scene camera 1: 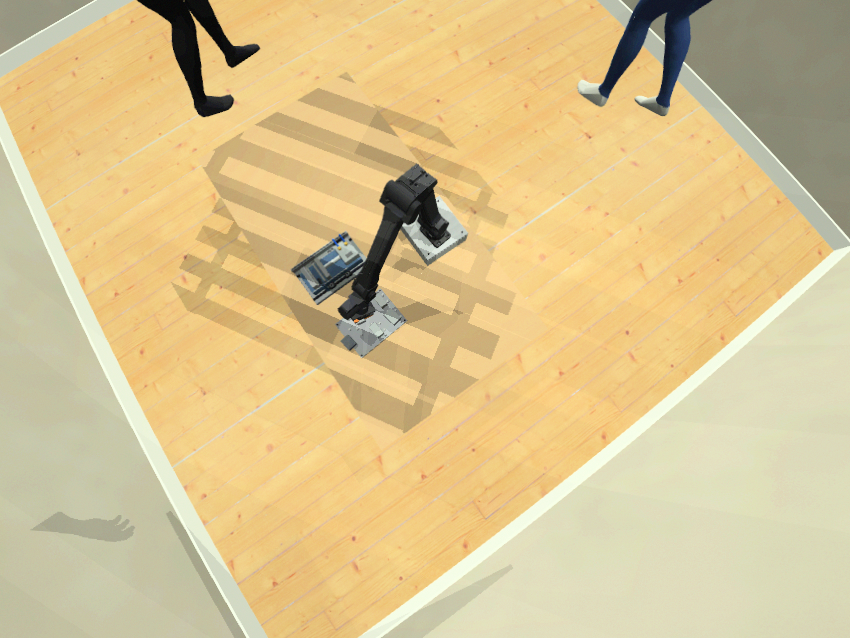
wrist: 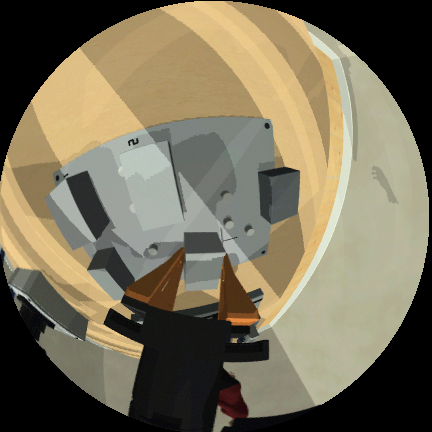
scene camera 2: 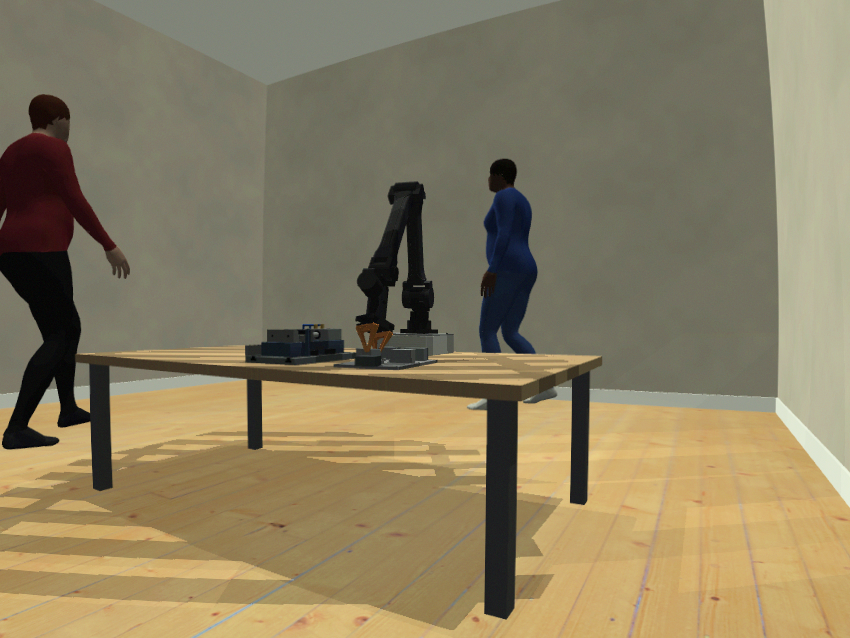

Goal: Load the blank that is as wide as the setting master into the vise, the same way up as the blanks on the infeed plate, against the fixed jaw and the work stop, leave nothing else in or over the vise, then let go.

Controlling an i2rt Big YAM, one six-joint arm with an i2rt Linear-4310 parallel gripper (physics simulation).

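Pixels of known places: gripper, fingertip midpoint: (scene camera 1: 359, 319) (wrist: 203, 253) (scene camera 2: 371, 354); arm's base, link origin: (scene camera 1: 435, 233) (scene camera 2: 419, 333).
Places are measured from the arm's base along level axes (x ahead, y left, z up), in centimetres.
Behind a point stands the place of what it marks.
Observation:
My gripper (wrist: 203, 253) @[x 49.2, y 7.2, z -4.5 cm] (scene camera 2: 374, 348) @[x 49.2, y 7.2, z -4.5 cm] (scene camera 1: 358, 320) @[x 49.2, y 7.2, z -4.5 cm] points down at the infeed plate (wrist: 255, 150) @[x 56.8, y 16.4, z -6.6 cm] (scene camera 2: 384, 366) @[x 59.2, y 16.2, z -6.7 cm]. Its orange fingers are shut on a small grey blank (wrist: 202, 265) @[x 48.8, y 7.1, z -3.0 cm], one at each side, low at the plate's edge. Other blanks show in the wrist view: a large light one (wrist: 152, 185) @[x 46.8, y 15.5, z -3.1 cm], a grey one with a dark face (wrist: 75, 212) @[x 39.3, y 15.6, z -3.1 cm], a small dark-faced one (wrist: 112, 272) @[x 38.8, y 8.0, z -3.7 cm] and a dark grey one (wrist: 280, 195) @[x 58.2, y 11.9, z -4.2 cm] at the right edge. The vise (scene camera 1: 328, 267) @[x 44.9, y -18.9, z -1.3 cm] (scene camera 2: 302, 346) @[x 52.0, y -14.0, z -2.7 cm] stands beside the plate. I cannot tell the setting master or the vise's contents apart.
Short round pegs (wrist: 228, 223) @[x 52.7, y 9.2, z -5.8 cm] stand up from the plate near the held blank. The arm's light base block (scene camera 1: 446, 247) @[x 0.7, y 8.2, z 0.0 cm] (scene camera 2: 439, 343) @[x 0.8, y 8.3, z -3.5 cm] is behind, on the wooden table (scene camera 2: 473, 374) @[x 61.7, y 40.3, z -7.5 cm]. Two people (scene camera 2: 34, 192) (scene camera 2: 510, 226) stand beyond the table.

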